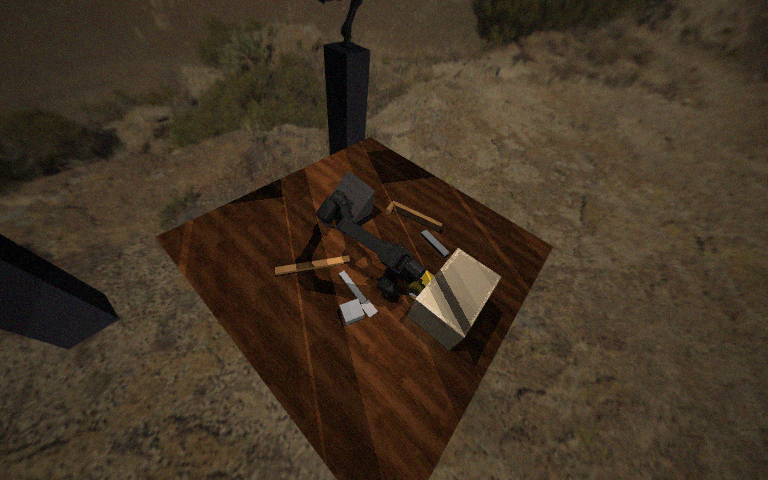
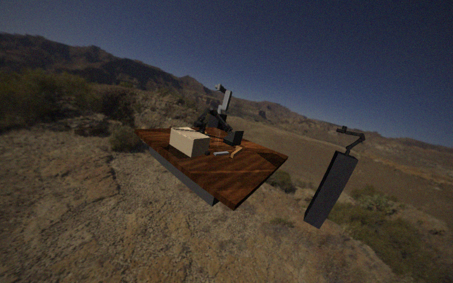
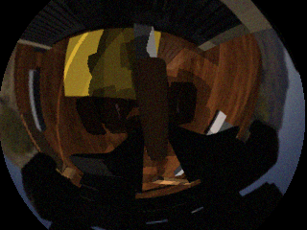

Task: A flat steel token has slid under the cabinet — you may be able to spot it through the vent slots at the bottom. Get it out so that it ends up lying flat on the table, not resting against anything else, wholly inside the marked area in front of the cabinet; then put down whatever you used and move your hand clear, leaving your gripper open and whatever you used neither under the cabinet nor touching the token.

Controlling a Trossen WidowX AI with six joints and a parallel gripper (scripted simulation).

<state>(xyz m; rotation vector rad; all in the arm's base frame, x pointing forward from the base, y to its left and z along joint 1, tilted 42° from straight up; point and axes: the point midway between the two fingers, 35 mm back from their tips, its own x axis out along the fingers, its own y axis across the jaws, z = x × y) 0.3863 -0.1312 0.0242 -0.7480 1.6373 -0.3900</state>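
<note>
My gripper tip is now 40 mm past the grey scraper and 140 mm to the left of it. Round my gripper tip: steel token: 220 mm ahead, 120 mm to the left, 10 mm below; then grey block: 20 mm behind, 200 mm to the right, 10 mm above; then grey bar: 20 mm ahead, 310 mm to the left.
</note>
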